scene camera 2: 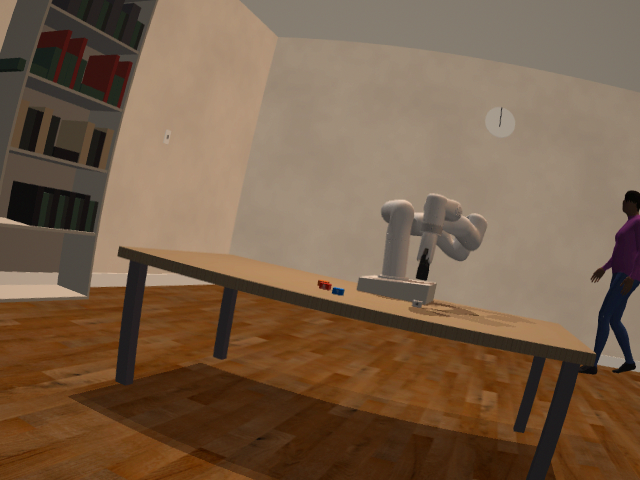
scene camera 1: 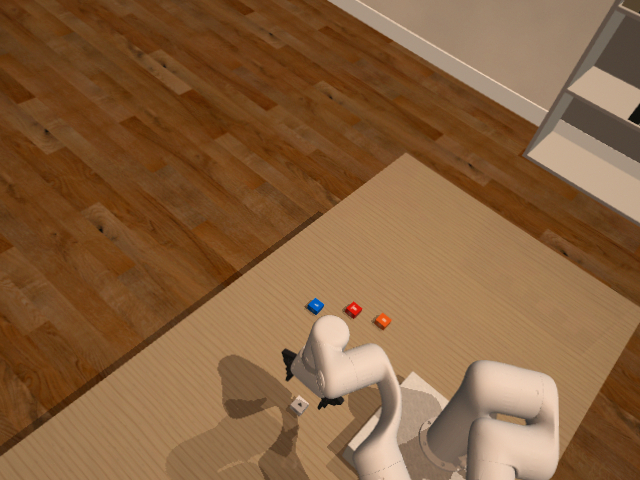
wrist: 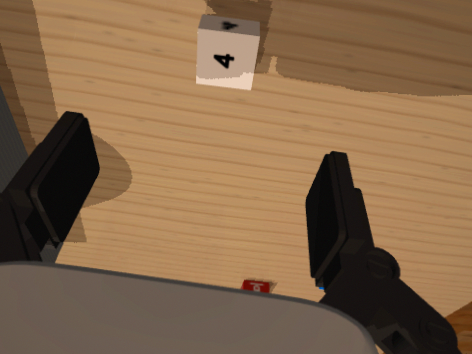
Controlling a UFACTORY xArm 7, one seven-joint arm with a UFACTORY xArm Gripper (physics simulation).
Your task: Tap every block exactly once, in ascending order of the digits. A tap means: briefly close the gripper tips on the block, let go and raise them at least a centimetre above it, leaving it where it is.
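A white block [scene camera 1: 299, 405] [scene camera 2: 417, 303] [wrist: 225, 57] with a black 4 sits on the table. My gripper [scene camera 1: 312, 379] [scene camera 2: 422, 279] [wrist: 205, 158] is open and empty, raised above the table; in the wrist view the white block lies beyond the fingertips. A blue block [scene camera 1: 315, 305] [scene camera 2: 338, 291] and a red block [scene camera 1: 353, 309] [scene camera 2: 325, 285] [wrist: 256, 286] sit apart from it, with an orange block [scene camera 1: 383, 320] beside the red one. In the wrist view the red block is partly cut off by the gripper body. The digits on the blue, red and orange blocks are too small or hidden to read.
The blocks are on a wooden table [scene camera 1: 413, 217] [scene camera 2: 232, 271]. The robot's base plate [scene camera 1: 413, 383] [scene camera 2: 395, 290] stands behind the white block in scene camera 2. A bookshelf [scene camera 2: 98, 233] and a person [scene camera 2: 628, 237] are beyond the table.
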